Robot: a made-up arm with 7 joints.
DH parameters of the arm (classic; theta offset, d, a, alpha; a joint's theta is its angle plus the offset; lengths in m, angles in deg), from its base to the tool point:
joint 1: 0 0.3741 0 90
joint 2: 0 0.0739 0 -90
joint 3: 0 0.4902 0.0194 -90
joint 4: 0 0.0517 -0.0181 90
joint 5: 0 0.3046 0 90
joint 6: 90 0.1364 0.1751 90
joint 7: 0 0.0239 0 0
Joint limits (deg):
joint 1: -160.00..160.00
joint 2: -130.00..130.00
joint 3: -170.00..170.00
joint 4: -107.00..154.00
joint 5: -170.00..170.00
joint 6: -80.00..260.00
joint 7: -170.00..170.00
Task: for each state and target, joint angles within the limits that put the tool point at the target. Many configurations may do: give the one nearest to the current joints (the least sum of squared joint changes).
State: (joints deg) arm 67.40 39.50 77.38 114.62 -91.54 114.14 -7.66
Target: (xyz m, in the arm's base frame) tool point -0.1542 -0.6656 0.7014
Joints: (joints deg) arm 92.90 47.53 90.52 82.48 -80.35 109.03 -7.66
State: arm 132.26 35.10 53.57 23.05 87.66 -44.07 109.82
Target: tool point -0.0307 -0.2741 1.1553
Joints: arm 143.17 26.61 30.38 29.55 73.24 -49.74 109.82
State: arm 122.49 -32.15 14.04 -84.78 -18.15 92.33 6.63
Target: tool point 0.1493 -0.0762 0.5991
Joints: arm 120.58 -17.09 8.79 -107.00 -28.23 98.02 6.63
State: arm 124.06 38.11 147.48 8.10 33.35 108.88 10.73
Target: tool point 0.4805 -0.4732 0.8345
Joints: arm 139.89 61.97 148.66 13.10 30.08 97.87 10.73
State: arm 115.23 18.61 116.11 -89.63 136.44 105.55 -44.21
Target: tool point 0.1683 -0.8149 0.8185
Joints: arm 86.62 58.73 110.58 -40.73 145.19 59.22 -44.21
